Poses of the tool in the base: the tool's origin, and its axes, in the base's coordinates. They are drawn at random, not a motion.
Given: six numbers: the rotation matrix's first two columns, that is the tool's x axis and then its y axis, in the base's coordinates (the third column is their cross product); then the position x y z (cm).
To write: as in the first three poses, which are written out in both.
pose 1, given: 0.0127 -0.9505 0.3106 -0.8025 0.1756 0.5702 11.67 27.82 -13.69
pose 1, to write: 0.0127 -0.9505 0.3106 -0.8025 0.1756 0.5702 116.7 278.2 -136.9
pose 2, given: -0.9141 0.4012 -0.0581 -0.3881 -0.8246 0.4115 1.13 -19.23 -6.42
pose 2, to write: -0.9141 0.4012 -0.0581 -0.3881 -0.8246 0.4115 11.3 -192.3 -64.2
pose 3, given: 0.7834 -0.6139 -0.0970 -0.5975 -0.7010 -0.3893 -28.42 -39.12 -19.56
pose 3, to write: 0.7834 -0.6139 -0.0970 -0.5975 -0.7010 -0.3893 -284.2 -391.2 -195.6
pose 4, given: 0.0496 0.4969 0.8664 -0.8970 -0.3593 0.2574 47.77 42.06 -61.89
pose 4, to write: 0.0496 0.4969 0.8664 -0.8970 -0.3593 0.2574 477.7 420.6 -618.9
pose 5, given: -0.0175 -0.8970 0.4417 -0.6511 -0.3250 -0.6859 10.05 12.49 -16.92
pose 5, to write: -0.0175 -0.8970 0.4417 -0.6511 -0.3250 -0.6859 100.5 124.9 -169.2
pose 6, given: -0.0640 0.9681 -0.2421 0.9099 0.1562 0.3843 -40.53 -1.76 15.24
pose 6, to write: -0.0640 0.9681 -0.2421 0.9099 0.1562 0.3843 -405.3 -17.6 152.4
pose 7, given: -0.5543 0.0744 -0.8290 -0.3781 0.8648 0.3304 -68.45 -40.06 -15.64
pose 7, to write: -0.5543 0.0744 -0.8290 -0.3781 0.8648 0.3304 -684.5 -400.6 -156.4
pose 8, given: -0.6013 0.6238 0.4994 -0.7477 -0.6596 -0.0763 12.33 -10.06 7.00
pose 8, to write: -0.6013 0.6238 0.4994 -0.7477 -0.6596 -0.0763 123.3 -100.6 70.0
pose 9, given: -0.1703 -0.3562 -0.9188 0.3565 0.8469 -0.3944 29.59 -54.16 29.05
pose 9, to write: -0.1703 -0.3562 -0.9188 0.3565 0.8469 -0.3944 295.9 -541.6 290.5
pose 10, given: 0.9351 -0.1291 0.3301 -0.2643 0.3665 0.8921 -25.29 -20.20 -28.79
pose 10, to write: 0.9351 -0.1291 0.3301 -0.2643 0.3665 0.8921 -252.9 -202.0 -287.9
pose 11, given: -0.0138 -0.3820 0.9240 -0.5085 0.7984 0.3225 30.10 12.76 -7.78
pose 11, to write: -0.0138 -0.3820 0.9240 -0.5085 0.7984 0.3225 301.0 127.6 -77.8
